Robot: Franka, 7 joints.
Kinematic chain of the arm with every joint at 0, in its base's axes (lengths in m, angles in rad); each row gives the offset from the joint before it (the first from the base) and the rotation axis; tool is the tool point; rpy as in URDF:
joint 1: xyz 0 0 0.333 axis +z
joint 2: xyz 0 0 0 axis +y
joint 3: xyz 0 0 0.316 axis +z
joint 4: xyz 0.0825 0 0 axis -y
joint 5: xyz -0.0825 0 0.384 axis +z
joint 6: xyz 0 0 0 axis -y
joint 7: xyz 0.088 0 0 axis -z
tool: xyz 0 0 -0.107 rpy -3.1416 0 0
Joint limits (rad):
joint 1: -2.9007..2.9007
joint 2: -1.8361..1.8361
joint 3: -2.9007..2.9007
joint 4: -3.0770..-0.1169
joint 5: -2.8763..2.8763
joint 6: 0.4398..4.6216
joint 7: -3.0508..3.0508
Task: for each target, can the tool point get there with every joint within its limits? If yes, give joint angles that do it. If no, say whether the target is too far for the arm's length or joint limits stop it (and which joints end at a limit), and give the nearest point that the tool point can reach.
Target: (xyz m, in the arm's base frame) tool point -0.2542 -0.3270 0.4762
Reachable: yes | joints -0.7526 -0.3777 -1.6730 -2.4532 -1.2817 4.2385 2.0427
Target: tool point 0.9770 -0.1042 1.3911
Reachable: no: too far | nearest point 0.5805 -0.0619 0.9617 | short by 0.586 m
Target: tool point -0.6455 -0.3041 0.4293
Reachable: yes | joints -2.2781 1.0106 -0.5094 -0.8722 1.9487 3.8577 -2.3230
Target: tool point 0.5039 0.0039 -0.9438
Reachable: no: too far | nearest point 0.3865 0.0030 -0.3507 | short by 0.605 m
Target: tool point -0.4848 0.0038 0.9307
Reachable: yes | joints -1.6658 0.5589 -2.1904 -1.3144 1.6372 2.0709 -0.6116
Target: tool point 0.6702 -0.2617 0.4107
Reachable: yes | joints 0.5607 1.4709 -1.6990 -1.4050 0.6912 1.9886 -1.4532
